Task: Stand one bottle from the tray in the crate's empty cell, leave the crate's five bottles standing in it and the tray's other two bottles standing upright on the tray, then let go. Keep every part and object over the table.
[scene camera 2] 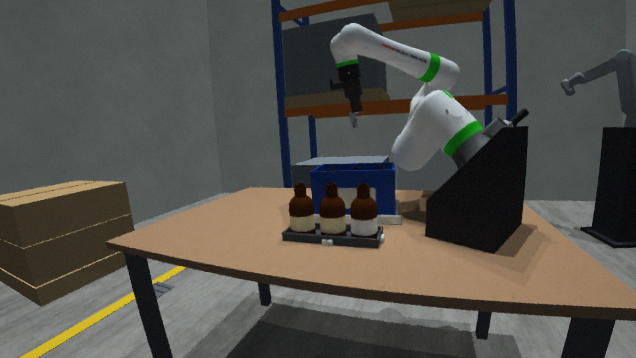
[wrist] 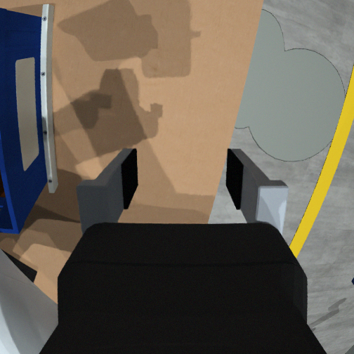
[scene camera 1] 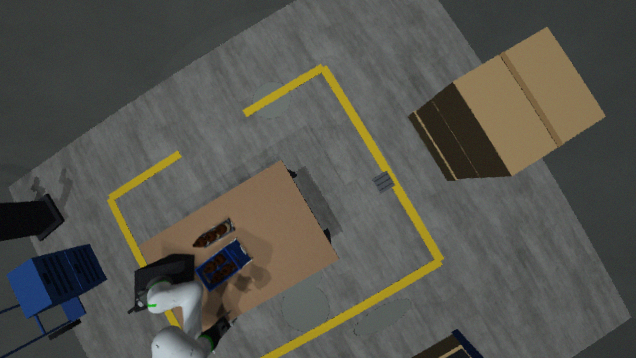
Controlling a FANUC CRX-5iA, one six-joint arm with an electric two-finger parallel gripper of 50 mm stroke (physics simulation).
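Places are measured from the arm's base along level axes (x right, y ahead, z up), in millimetres.
Pixels of known places: gripper, fingertip midpoint: (scene camera 2: 354, 126) (scene camera 1: 233, 314); arm's base, origin of the base link: (scene camera 2: 482, 159) (scene camera 1: 159, 286).
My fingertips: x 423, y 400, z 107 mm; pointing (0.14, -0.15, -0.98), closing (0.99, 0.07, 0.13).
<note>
Ahead of a thing's pixels: the offset from my fingertips to its middle. "pt": to the spot under its first point. Level surfaces: height alone.
Three brown bottles {dx -488, dy +117, dz -232 mm} (scene camera 2: 302, 209) {dx -494, dy +25, dz -232 mm} (scene camera 2: 332, 209) {dx -506, dy -65, dz -232 mm} (scene camera 2: 363, 210) with pale labels stand upright in a row on the dark tray {pt dx -555, dy -45, dz -302 mm} (scene camera 2: 355, 242). The blue crate {dx -273, dy -20, dz -227 mm} (scene camera 2: 387, 187) (wrist: 25, 45) stands behind the tray on the table; brown bottles show inside it in scene camera 1, small and dark, and its empty cell cannot be made out clearly. My gripper (wrist: 181, 166) (scene camera 2: 354, 120) is open and empty. It hangs high above the table's edge, beyond the crate from the tray, pointing down. The wrist view shows part of the crate at the left; the tray does not show there.
The wooden table {dz -314 mm} (scene camera 1: 285, 225) (scene camera 2: 225, 250) bears a pale strip (wrist: 48, 100) along the crate's side. The black robot pedestal (scene camera 2: 475, 210) stands on the table beside the crate and tray. Cardboard boxes (scene camera 1: 530, 100) (scene camera 2: 65, 220), a blue cart (scene camera 1: 30, 287) and a rack (scene camera 2: 280, 100) stand off the table.
</note>
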